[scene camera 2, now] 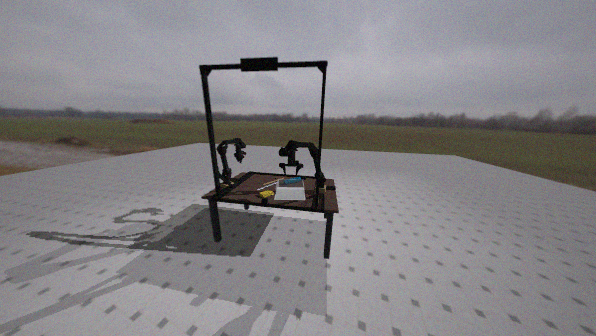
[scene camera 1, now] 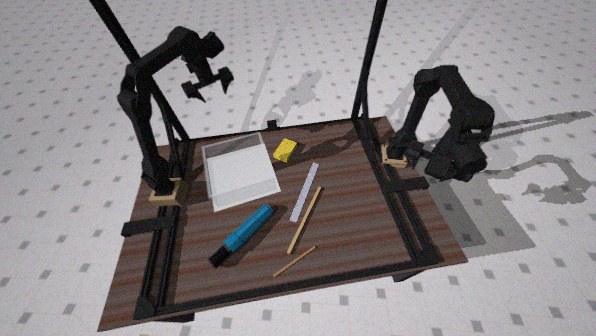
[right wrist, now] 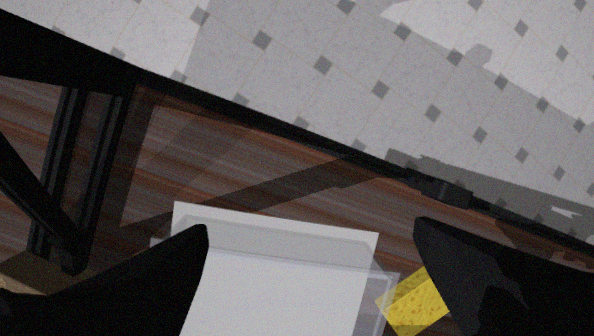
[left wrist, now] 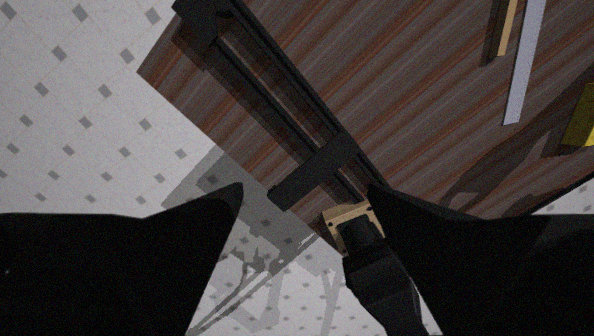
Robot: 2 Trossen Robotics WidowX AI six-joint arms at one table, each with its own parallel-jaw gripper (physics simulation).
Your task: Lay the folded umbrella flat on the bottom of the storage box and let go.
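Note:
The folded umbrella, blue with a black handle, lies on the table beside the storage box, in front of it in scene camera 1. The storage box has a white bottom and clear walls, and no item shows inside it. My right gripper is open and empty, high above the table on the box's side. My left gripper is open and empty, off the table's right side in scene camera 1, far from the umbrella and box.
A yellow sponge lies beside the box. A pale flat strip, a wooden stick and a thinner stick lie nearby. Black frame rails and posts border the table.

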